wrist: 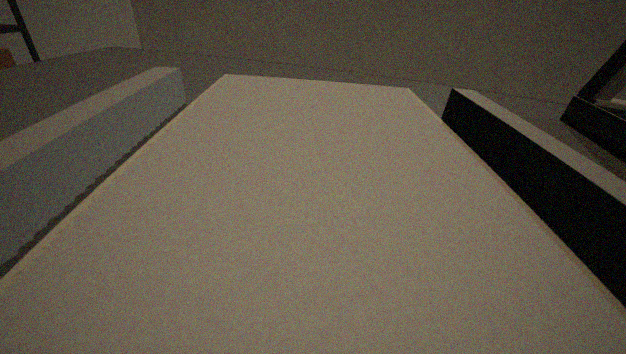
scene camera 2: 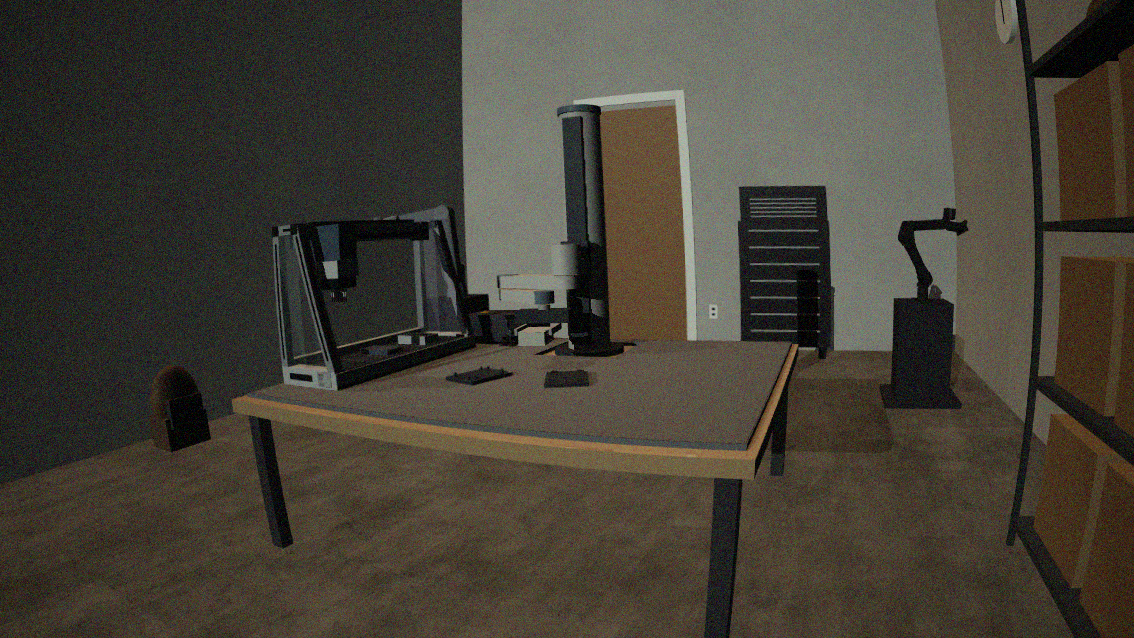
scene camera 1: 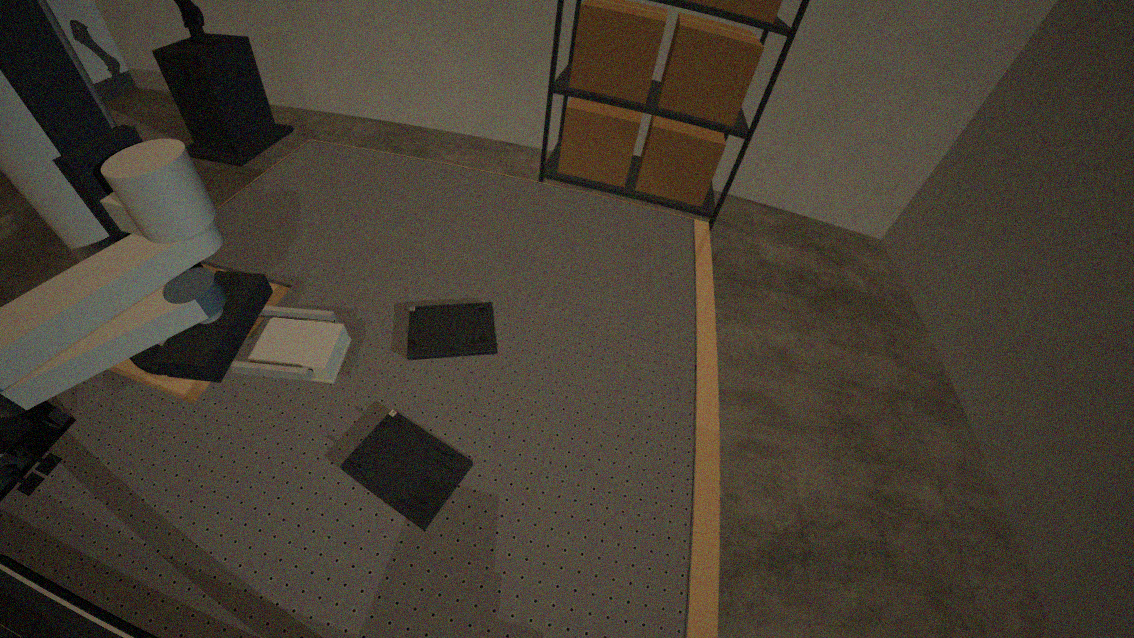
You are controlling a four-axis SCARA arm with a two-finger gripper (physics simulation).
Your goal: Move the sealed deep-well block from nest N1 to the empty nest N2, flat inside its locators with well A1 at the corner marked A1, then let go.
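Frame: origin at the arm's base, x ahead, y left, z up, level; centimetres.
Where they show: gripper, fingertip midpoint: (wrist: 317, 103) (scene camera 2: 532, 332) (scene camera 1: 322, 344); arm's base at its link origin: (scene camera 2: 589, 352).
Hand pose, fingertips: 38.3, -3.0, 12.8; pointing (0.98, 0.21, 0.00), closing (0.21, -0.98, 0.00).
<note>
Each offset is from my fingertips to the top centre of the thing, as dx, dy, dz. "spot": to the spot under its first point. Level surfaces: height alone.
The pale, flat-topped deep-well block {-4.0, -0.9, +0.4} (scene camera 1: 297, 342) (scene camera 2: 533, 336) (wrist: 312, 210) is between the two long pale fingers of my gripper (scene camera 1: 323, 344) (wrist: 317, 103), which is shut on it. It looks level and is held above the table, on the arm's side of both nests. One dark nest {+13.8, +17.0, -9.7} (scene camera 1: 452, 330) (scene camera 2: 566, 379) lies nearer the shelf. The other dark nest {+16.9, -10.1, -9.3} (scene camera 1: 406, 472) (scene camera 2: 479, 375) lies turned at an angle nearer the framed machine. Both nests hold no block. Each has a small light spot at one corner in scene camera 1. I cannot read N1, N2 or A1 marks; the block's A1 corner is not distinguishable.
The arm's column (scene camera 2: 582, 230) stands on the table {dz -11.6} (scene camera 2: 674, 396) behind the nests. An open-framed machine {spot: +46.7, -53.7, -8.0} (scene camera 2: 310, 376) stands at the table's left in scene camera 2. A shelf rack (scene camera 1: 650, 105) with brown boxes stands beyond the table edge.
</note>
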